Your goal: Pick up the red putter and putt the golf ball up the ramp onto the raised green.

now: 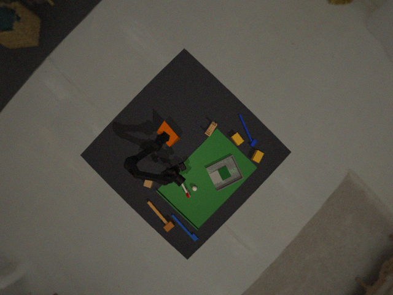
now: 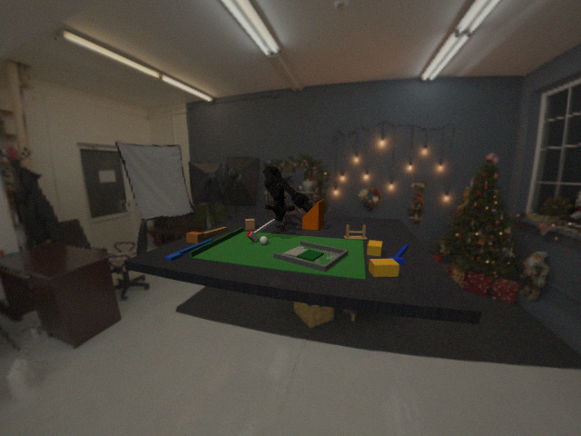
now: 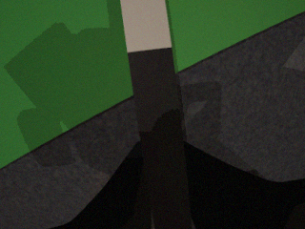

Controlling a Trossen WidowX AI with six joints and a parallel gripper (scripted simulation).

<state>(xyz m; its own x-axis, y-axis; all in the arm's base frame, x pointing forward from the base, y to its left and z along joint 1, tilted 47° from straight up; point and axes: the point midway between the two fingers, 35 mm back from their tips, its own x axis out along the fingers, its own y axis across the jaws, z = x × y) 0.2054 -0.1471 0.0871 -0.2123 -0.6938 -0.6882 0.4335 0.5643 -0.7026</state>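
My gripper tip is 110 mm short of the red putter, 50 mm to the left of it and 10 mm above it. The rest, counted from my gripper tip: white golf ball (220 mm ahead, 30 mm to the right, 50 mm below); then green mat (260 mm ahead, 80 mm to the left, 80 mm below); then tan block (100 mm behind, 230 mm to the right, 50 mm below).
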